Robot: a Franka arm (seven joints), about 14 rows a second.
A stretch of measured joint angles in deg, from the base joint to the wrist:
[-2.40 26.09 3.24 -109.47 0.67 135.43 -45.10]
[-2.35 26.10 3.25 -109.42 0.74 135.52 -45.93]
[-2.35 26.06 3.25 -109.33 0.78 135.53 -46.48]
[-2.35 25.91 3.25 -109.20 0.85 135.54 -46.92]
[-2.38 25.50 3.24 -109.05 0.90 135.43 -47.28]
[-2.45 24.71 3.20 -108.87 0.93 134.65 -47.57]
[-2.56 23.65 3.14 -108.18 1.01 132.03 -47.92]
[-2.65 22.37 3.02 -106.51 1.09 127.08 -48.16]
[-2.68 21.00 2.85 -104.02 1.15 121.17 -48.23]
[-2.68 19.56 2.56 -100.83 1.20 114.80 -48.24]
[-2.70 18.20 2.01 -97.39 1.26 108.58 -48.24]
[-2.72 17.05 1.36 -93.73 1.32 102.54 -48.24]
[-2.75 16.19 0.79 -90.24 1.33 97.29 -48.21]
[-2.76 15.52 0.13 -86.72 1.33 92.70 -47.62]
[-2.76 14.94 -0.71 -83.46 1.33 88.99 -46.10]
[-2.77 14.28 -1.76 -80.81 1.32 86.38 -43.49]
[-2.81 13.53 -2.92 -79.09 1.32 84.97 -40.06]
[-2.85 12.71 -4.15 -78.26 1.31 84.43 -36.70]
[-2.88 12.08 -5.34 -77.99 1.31 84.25 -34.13]
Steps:
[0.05 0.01 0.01 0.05 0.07 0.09 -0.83]
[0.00 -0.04 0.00 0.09 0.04 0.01 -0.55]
[0.00 -0.15 0.00 0.13 0.07 0.01 -0.44]
[-0.03 -0.41 -0.01 0.15 0.05 -0.11 -0.36]
[-0.07 -0.79 -0.04 0.18 0.03 -0.78 -0.29]
[-0.11 -1.06 -0.06 0.69 0.08 -2.62 -0.35]
[-0.09 -1.28 -0.12 1.67 0.08 -4.95 -0.24]
[-0.03 -1.37 -0.17 2.49 0.06 -5.91 -0.07]
[0.00 -1.44 -0.29 3.19 0.05 -6.37 -0.01]
[-0.02 -1.36 -0.55 3.44 0.06 -6.22 0.00]
[-0.02 -1.15 -0.65 3.66 0.06 -6.04 0.00]
[-0.03 -0.86 -0.57 3.49 0.01 -5.25 0.03]
[-0.01 -0.67 -0.66 3.52 0.00 -4.59 0.59]
[0.00 -0.58 -0.84 3.26 0.00 -3.71 1.52]
[-0.01 -0.66 -1.05 2.65 -0.01 -2.61 2.61]
[-0.04 -0.75 -1.16 1.72 0.00 -1.41 3.43]
[-0.04 -0.82 -1.23 0.83 -0.01 -0.54 3.36]
[-0.03 -0.63 -1.19 0.27 0.00 -0.18 2.57]

